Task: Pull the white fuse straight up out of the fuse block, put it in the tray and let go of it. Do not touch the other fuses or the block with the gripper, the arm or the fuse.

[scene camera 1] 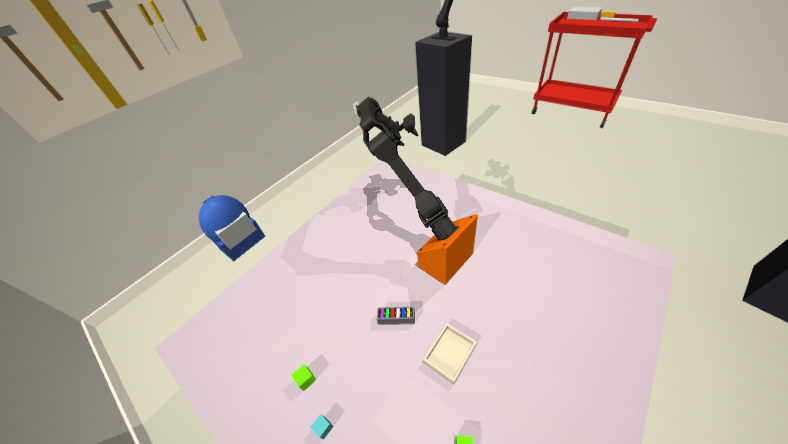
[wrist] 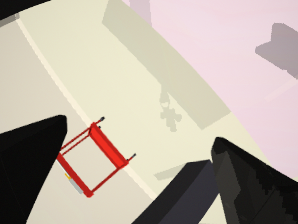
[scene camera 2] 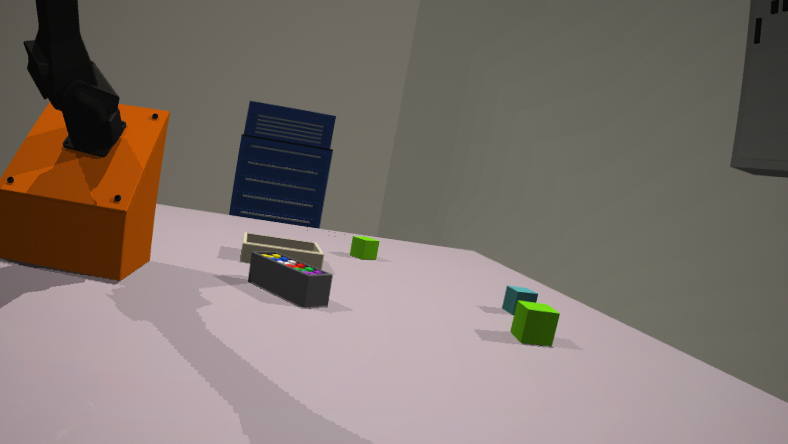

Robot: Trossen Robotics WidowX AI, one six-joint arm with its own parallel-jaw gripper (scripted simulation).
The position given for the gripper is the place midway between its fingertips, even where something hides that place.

Observation:
The gripper (wrist: 140, 135) is open and holds nothing. Also in view: a cream tray (scene camera 1: 449, 353).

